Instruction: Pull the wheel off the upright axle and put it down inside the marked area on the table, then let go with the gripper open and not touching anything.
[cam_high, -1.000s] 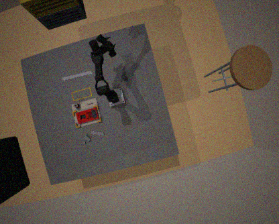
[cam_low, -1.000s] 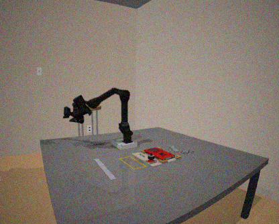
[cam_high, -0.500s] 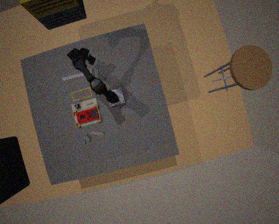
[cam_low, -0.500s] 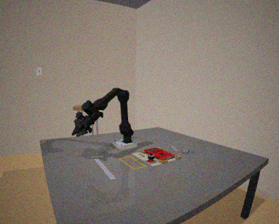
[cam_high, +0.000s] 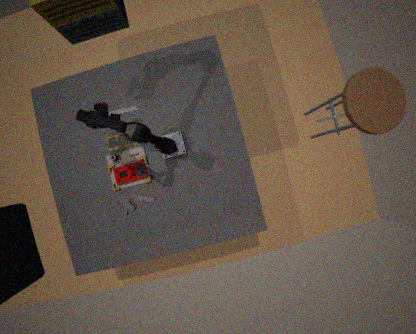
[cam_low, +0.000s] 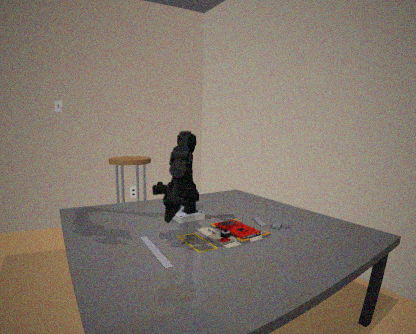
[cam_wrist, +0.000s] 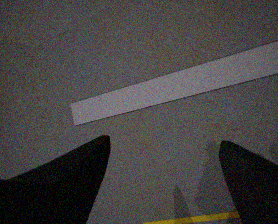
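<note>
Now: the grey spoked hub 230 mm to the left of my gripper tip, 80 mm below it and 70 mm ahead of it. The rest, counted from my gripper tip: pale strip (110 mm below, 50 mm to the right, 20 mm behind).
</note>
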